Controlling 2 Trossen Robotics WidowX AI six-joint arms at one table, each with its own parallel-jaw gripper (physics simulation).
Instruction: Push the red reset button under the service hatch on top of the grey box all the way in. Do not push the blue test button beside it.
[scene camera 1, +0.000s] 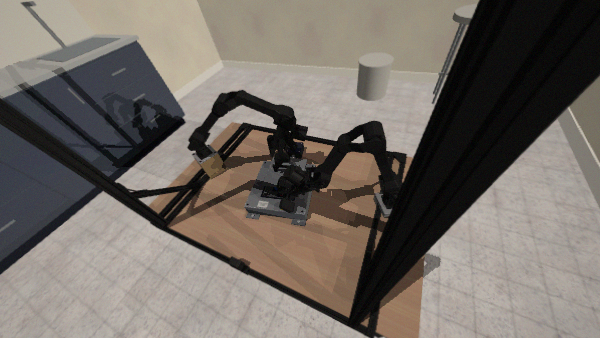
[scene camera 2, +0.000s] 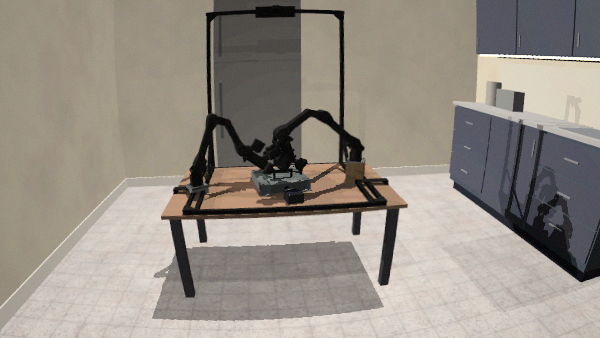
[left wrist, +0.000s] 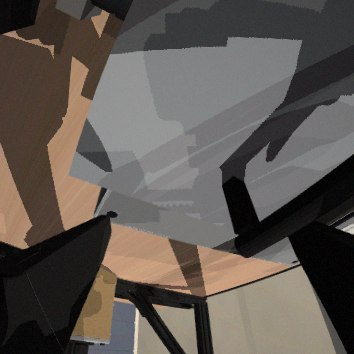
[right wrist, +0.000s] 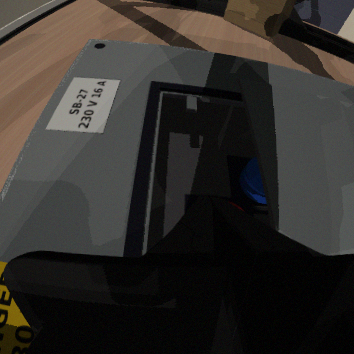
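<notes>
The grey box (scene camera 1: 256, 198) (scene camera 2: 265, 186) (right wrist: 88, 168) sits mid-table. Its hatch lid (left wrist: 197, 105) (right wrist: 309, 158) is tilted up, and the dark recess under it lies open. My left gripper (scene camera 1: 282, 161) (scene camera 2: 286, 167) (left wrist: 199, 223) is open, with its fingers on either side of the lid's black handle (left wrist: 242, 211). My right gripper (scene camera 1: 282, 192) (scene camera 2: 270, 169) (right wrist: 206, 203) is shut and empty, its tips down in the recess. The blue button (right wrist: 253, 182) sits just beyond the tips, partly in view.
A white rating label (right wrist: 84, 105) and a yellow danger label (right wrist: 14, 316) are on the box top. A tan block (scene camera 1: 213, 164) (scene camera 2: 355, 170) (left wrist: 95, 316) stands at the left arm's base. Black frame rails (scene camera 1: 191, 235) (scene camera 2: 282, 209) edge the table, with a small black unit (scene camera 2: 294, 195) on the front rail.
</notes>
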